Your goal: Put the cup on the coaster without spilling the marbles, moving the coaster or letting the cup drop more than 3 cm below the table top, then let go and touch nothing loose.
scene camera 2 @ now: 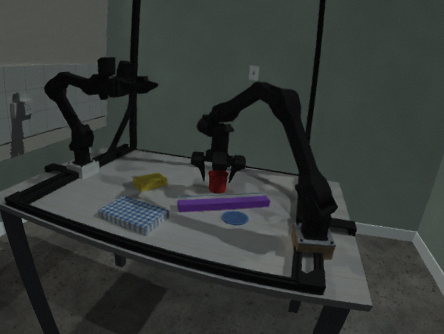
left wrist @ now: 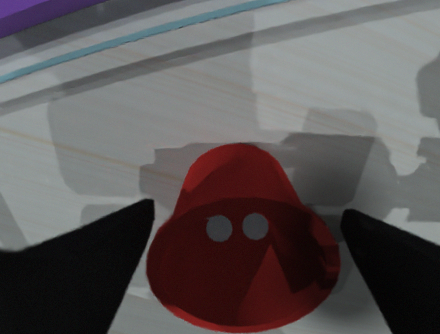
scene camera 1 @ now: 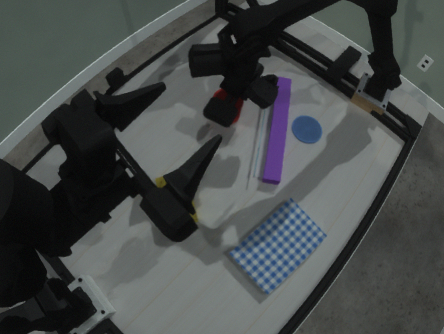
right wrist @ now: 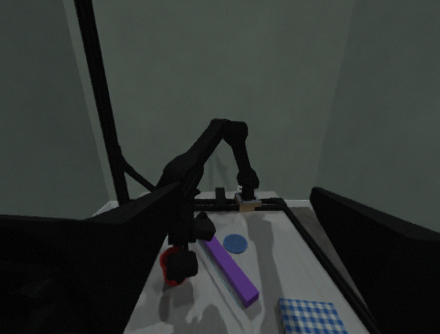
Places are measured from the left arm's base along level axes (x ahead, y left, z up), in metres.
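Pixels of known places: left gripper, fingertip midpoint: point(scene camera 2: 216, 181) point(left wrist: 248, 213); right gripper, fingertip midpoint: point(scene camera 2: 149, 85) point(scene camera 1: 190, 108) point(right wrist: 245, 190); left arm's base, origin of the base link: point(scene camera 2: 314, 233) point(scene camera 1: 374, 89) point(right wrist: 247, 196); right arm's base, origin of the base link: point(scene camera 2: 82, 162) point(scene camera 1: 77, 307).
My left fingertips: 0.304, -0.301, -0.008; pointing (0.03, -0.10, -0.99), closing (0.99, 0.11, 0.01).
For each thing: its middle in the pictures, then the offset to it from my left fingertips, as dx, dy, dz.
- red cup, body centre: point(left wrist: 238, 221) point(scene camera 1: 227, 107) point(right wrist: 175, 266) point(scene camera 2: 217, 181) -0.003, -0.009, -0.005
- blue round coaster, body centre: point(scene camera 1: 307, 129) point(scene camera 2: 235, 217) point(right wrist: 235, 242) -0.086, +0.181, -0.037
- long purple bar, body centre: point(scene camera 1: 274, 123) point(scene camera 2: 223, 201) point(right wrist: 215, 254) -0.041, +0.105, -0.026
- yellow block, body centre: point(scene camera 1: 176, 199) point(scene camera 2: 150, 181) +0.249, +0.022, -0.024
- blue-checked slab, body centre: point(scene camera 1: 279, 246) point(scene camera 2: 133, 213) +0.213, +0.262, -0.026
The red cup point(scene camera 1: 238, 113) point(scene camera 2: 218, 183) point(left wrist: 240, 175) point(right wrist: 164, 265) stands upright on the table. Two grey marbles point(left wrist: 219, 228) point(left wrist: 255, 226) show inside it; the rest of its inside is partly out of sight. My left gripper point(scene camera 2: 217, 180) point(left wrist: 248, 213) is open, pointing down, with one finger on each side of the cup's upper part and nothing gripped. The blue round coaster point(scene camera 1: 306, 129) point(scene camera 2: 235, 218) point(right wrist: 235, 243) lies flat and bare, beyond the purple bar from the cup. My right gripper point(scene camera 1: 192, 111) is open and empty, high above the table, far from the cup.
A long purple bar point(scene camera 1: 278, 130) point(scene camera 2: 223, 204) point(right wrist: 231, 270) lies between cup and coaster, with a thin clear, blue-edged strip point(left wrist: 140, 36) along its cup side. A yellow block point(scene camera 2: 150, 182) and a blue-checked slab point(scene camera 1: 279, 246) point(scene camera 2: 133, 214) point(right wrist: 311, 316) lie toward the picture's left in scene camera 2.
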